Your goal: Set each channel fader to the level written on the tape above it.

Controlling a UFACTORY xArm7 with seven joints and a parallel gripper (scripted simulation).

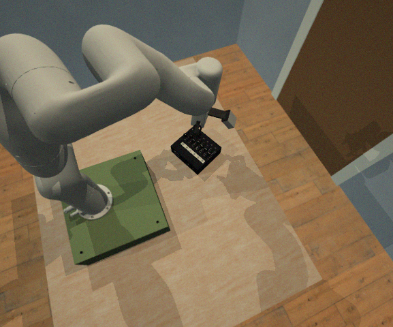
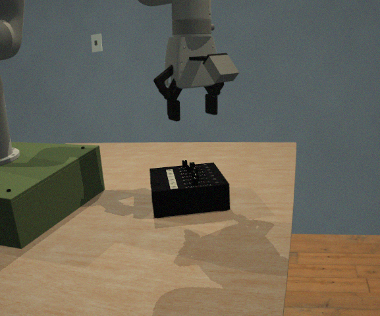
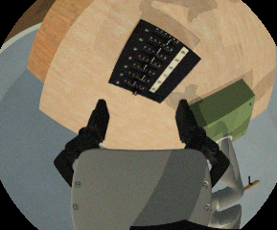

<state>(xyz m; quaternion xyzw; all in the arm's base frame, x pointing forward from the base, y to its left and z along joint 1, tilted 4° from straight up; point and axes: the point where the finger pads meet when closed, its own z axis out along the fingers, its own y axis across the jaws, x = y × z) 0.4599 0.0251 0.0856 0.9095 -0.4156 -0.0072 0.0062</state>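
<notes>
Now: the fader cap 120 mm below my hand. Round my hand: master fader 30 mm behind, 60 mm to the left, 120 mm below.
</notes>
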